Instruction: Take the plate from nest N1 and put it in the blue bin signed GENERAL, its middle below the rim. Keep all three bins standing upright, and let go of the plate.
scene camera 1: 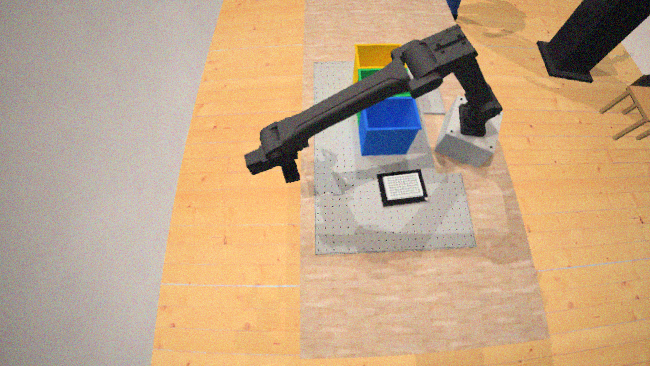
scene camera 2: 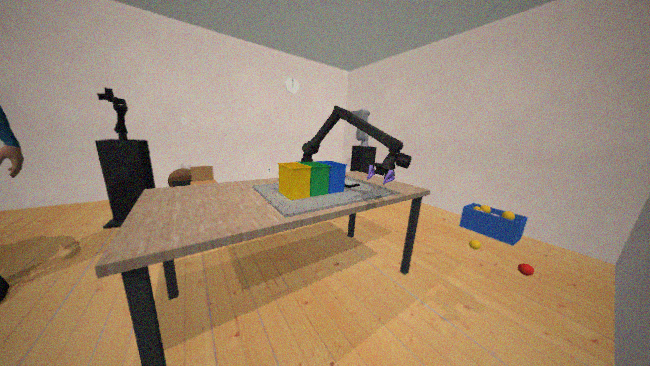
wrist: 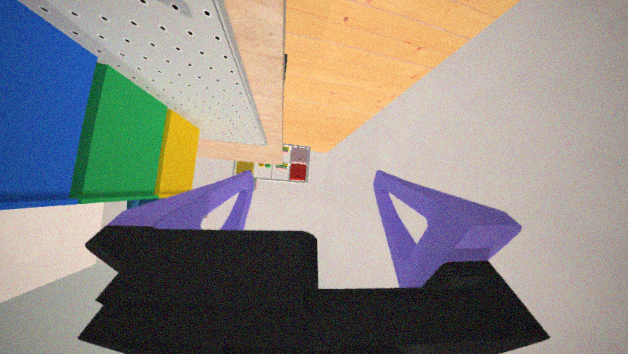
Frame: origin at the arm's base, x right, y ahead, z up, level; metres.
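Seen in the pictures: gripper, between the fingertips: [scene camera 2: 375, 181] [wrist: 313, 177]; arm's base, origin of its link: [scene camera 1: 471, 120].
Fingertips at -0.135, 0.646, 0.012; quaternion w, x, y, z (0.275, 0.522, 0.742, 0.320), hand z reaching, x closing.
Offsets run from my fingertips to a thing's middle, as dx, dy, dz. Level surfaces: height alone.
A white plate @[-0.100, -0.417, -0.112] [scene camera 1: 404, 186] with rows of small marks lies flat in a black nest @[-0.100, -0.417, -0.124] [scene camera 1: 382, 194] on the grey perforated board; no nest label is readable. In the scene camera 2 view the nest [scene camera 2: 352, 185] is a low dark shape. The blue bin @[+0.086, -0.341, -0.042] [scene camera 1: 390, 142] [scene camera 2: 338, 176] [wrist: 40, 105] stands upright beside the nest; its sign does not show. My gripper [scene camera 2: 378, 178] [wrist: 313, 177] is open, with nothing between its purple fingers. It is raised, past the board's left side in the scene camera 1 view, away from plate and bin. Its fingers are hidden there.
The green bin @[+0.218, -0.322, -0.042] [scene camera 2: 319, 179] [wrist: 122, 140] and yellow bin @[+0.350, -0.303, -0.042] [scene camera 1: 377, 55] [scene camera 2: 294, 181] [wrist: 179, 155] stand upright in a row with the blue one. My forearm passes above the bins in the scene camera 1 view. The perforated board @[dz -0.131] [scene camera 1: 350, 245] [scene camera 2: 300, 207] lies on the wooden table @[dz -0.145] [scene camera 1: 425, 310].
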